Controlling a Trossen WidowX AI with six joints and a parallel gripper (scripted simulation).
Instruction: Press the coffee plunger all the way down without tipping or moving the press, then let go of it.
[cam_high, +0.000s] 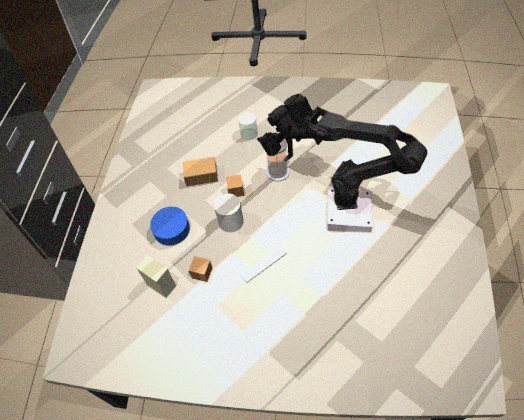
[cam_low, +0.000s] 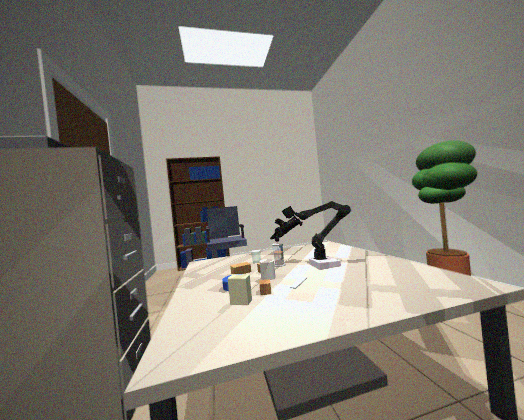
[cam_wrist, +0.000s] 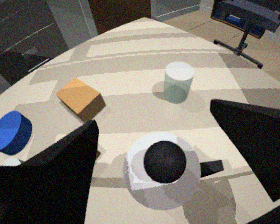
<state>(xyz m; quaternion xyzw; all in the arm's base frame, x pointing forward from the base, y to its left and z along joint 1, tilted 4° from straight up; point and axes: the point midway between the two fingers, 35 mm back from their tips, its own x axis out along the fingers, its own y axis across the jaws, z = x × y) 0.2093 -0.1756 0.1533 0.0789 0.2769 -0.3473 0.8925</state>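
My gripper tip is now 40 mm past the coffee press, 10 mm to the right of it and 100 mm above it. Round my gripper tip: orange box: 240 mm ahead, 160 mm below; then pale green cylinder: 60 mm ahead, 180 mm to the right, 140 mm below.
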